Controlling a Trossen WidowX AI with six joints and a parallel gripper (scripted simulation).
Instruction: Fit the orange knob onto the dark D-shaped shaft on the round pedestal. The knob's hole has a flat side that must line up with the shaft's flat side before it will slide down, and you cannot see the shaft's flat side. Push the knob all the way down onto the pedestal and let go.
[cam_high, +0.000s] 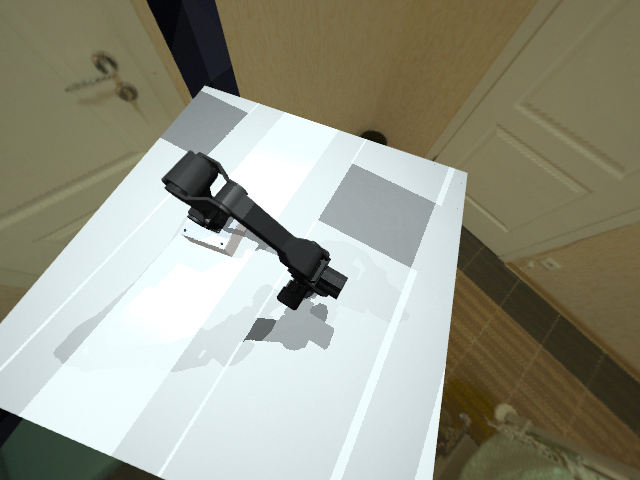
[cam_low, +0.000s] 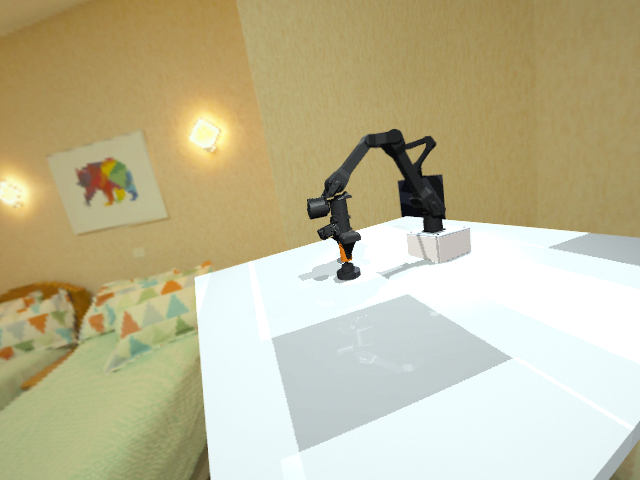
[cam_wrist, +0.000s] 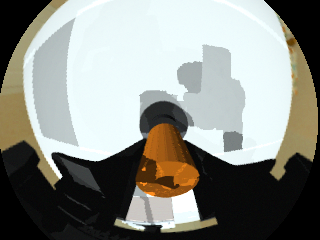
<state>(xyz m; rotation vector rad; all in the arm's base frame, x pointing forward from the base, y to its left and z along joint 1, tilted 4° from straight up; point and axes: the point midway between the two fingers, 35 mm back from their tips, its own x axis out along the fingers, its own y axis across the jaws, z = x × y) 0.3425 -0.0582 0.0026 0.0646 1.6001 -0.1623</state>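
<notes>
The orange knob is 20 mm above my gripper tip. The rest, counted from my gripper tip: dark round pedestal: 40 mm below.
</notes>
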